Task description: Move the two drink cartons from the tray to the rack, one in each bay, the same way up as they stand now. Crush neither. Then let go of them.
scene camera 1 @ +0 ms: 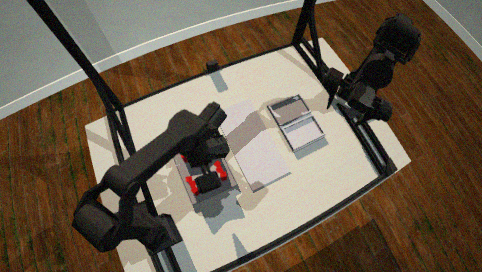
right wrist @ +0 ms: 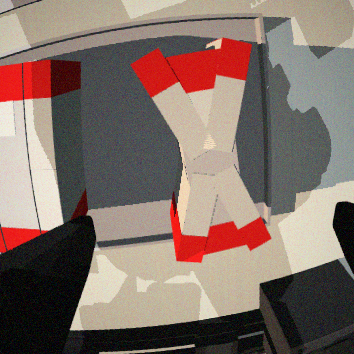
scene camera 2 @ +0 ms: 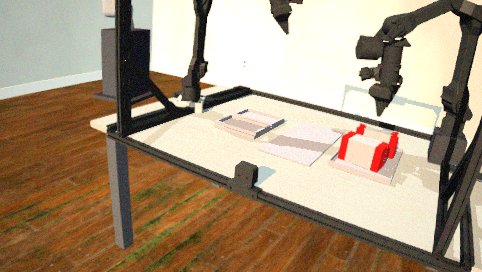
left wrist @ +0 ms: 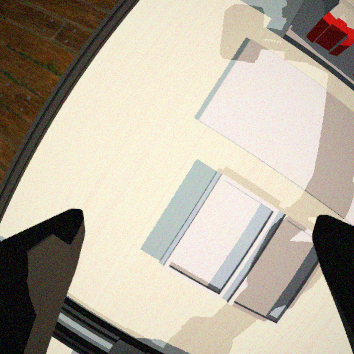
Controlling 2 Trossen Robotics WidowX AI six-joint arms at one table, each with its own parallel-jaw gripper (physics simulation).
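Seen in the pictures: left gripper, between the fingertips: (scene camera 1: 341,117) (scene camera 2: 286,33) (left wrist: 203,225); right gripper, between the fingertips: (scene camera 1: 202,169) (right wrist: 218,222) (scene camera 2: 382,111); left arm's base, origin of its link: (scene camera 1: 344,93) (scene camera 2: 190,99); right arm's base, origin of its link: (scene camera 1: 156,234) (scene camera 2: 450,133).
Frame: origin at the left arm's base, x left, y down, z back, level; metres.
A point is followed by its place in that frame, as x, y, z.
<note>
A cream carton with red ends (scene camera 1: 192,185) @(-0.299, -0.038, -0.668) (scene camera 2: 378,134) @(-0.294, -0.031, -0.615) (left wrist: 324,34) @(-0.243, -0.003, -0.569) (right wrist: 212,160) @(-0.278, -0.038, -0.618) stands in the tray (scene camera 2: 360,173) @(-0.450, 0.028, -0.519) (right wrist: 135,222) @(-0.363, 0.030, -0.647); from above its pale middle narrows to a waist. The other red-and-cream carton (scene camera 2: 364,150) @(-0.404, -0.019, -0.535) (right wrist: 17,150) @(-0.359, -0.038, -0.543) stands beside it in the tray, cut off at the left of the right wrist view and mostly hidden in scene camera 1. My right gripper (scene camera 1: 206,171) @(-0.287, -0.101, -0.613) (scene camera 2: 381,114) @(-0.287, -0.101, -0.613) (right wrist: 218,222) @(-0.287, -0.101, -0.613) is open above the first carton, apart from it. My left gripper (scene camera 1: 328,106) (scene camera 2: 286,31) @(-0.026, -0.277, -0.326) (left wrist: 203,225) @(-0.026, -0.277, -0.326) is open and empty, high near the rack (scene camera 1: 297,122) @(-0.117, 0.018, -0.240) (scene camera 2: 235,132) @(-0.223, 0.032, -0.180) (left wrist: 250,257) @(-0.122, 0.026, -0.229), whose two bays are empty.
A flat pale panel (scene camera 1: 265,165) (scene camera 2: 300,142) (left wrist: 270,110) lies between tray and rack. A small black block (scene camera 1: 213,66) @(-0.536, -0.006, -0.220) (scene camera 2: 246,176) @(-0.562, 0.003, -0.213) sits at the table's edge, at the back in scene camera 1. Dark frame rails and posts border the table. Shadows cross the panel and rack.
</note>
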